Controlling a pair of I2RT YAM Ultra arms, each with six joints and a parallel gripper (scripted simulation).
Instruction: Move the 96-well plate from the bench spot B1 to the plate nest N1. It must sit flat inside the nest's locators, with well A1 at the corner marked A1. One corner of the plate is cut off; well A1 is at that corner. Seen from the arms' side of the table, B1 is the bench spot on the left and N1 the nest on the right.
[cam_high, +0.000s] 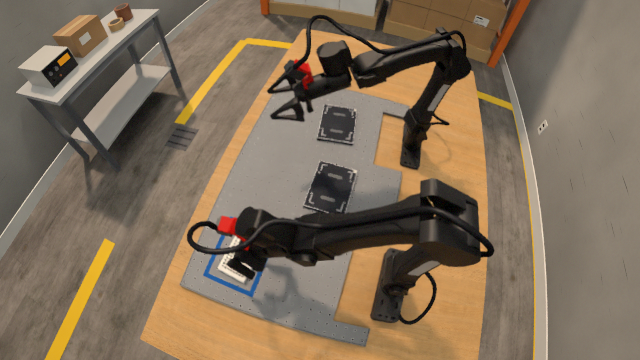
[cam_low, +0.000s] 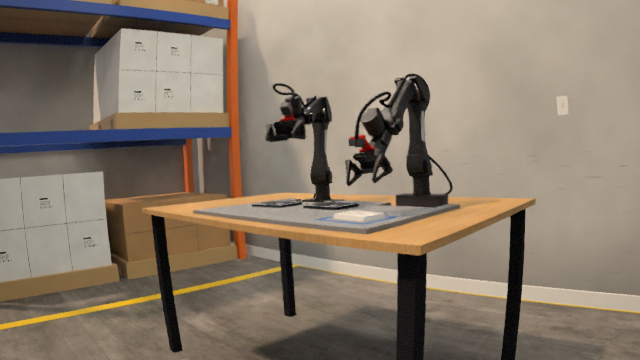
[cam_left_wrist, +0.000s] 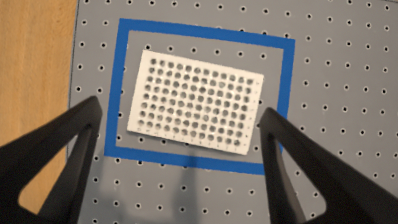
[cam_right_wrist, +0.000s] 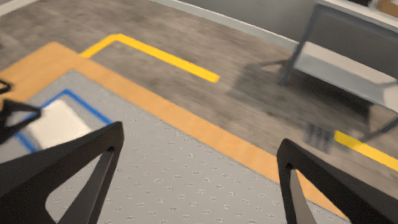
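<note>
The white 96-well plate lies 10 mm ahead of my left hand and 100 mm below it. Also, from my left hand: black plate nest: 130 mm behind, 540 mm to the right, 100 mm below.
</note>
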